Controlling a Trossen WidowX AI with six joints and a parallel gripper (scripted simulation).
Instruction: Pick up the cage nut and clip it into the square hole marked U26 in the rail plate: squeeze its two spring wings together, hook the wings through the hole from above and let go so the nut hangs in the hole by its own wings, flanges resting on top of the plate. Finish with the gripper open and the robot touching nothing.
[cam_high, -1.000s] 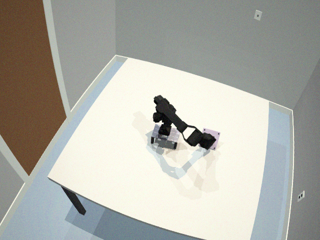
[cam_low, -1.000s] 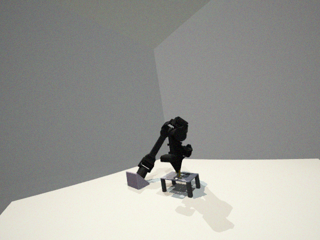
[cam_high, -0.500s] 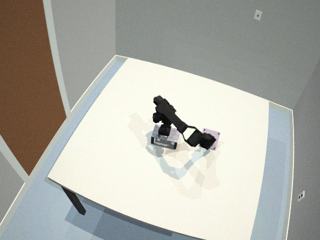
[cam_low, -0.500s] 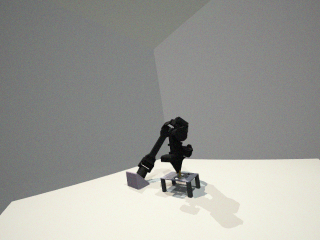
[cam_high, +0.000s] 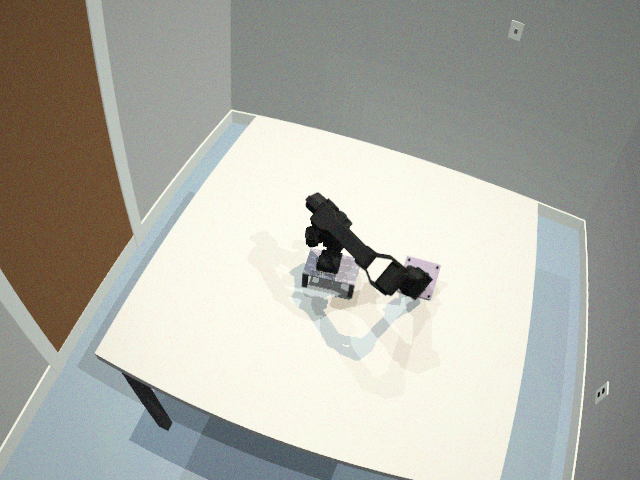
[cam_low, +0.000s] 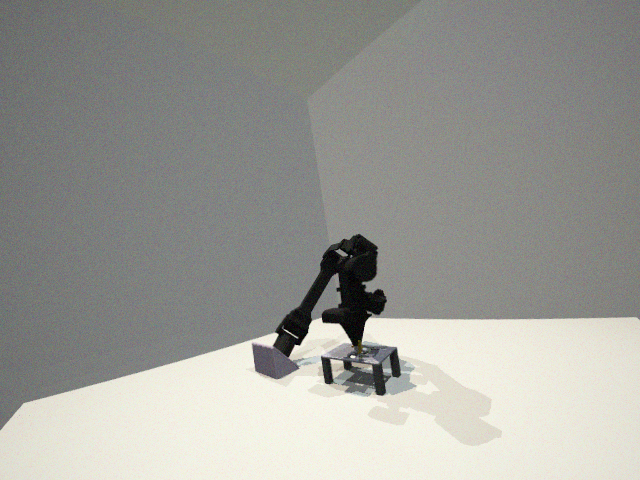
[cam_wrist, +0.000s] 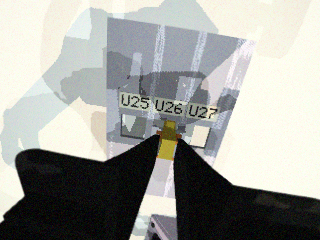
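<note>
My gripper tip is 1 cm above the yellow cage nut.
</note>
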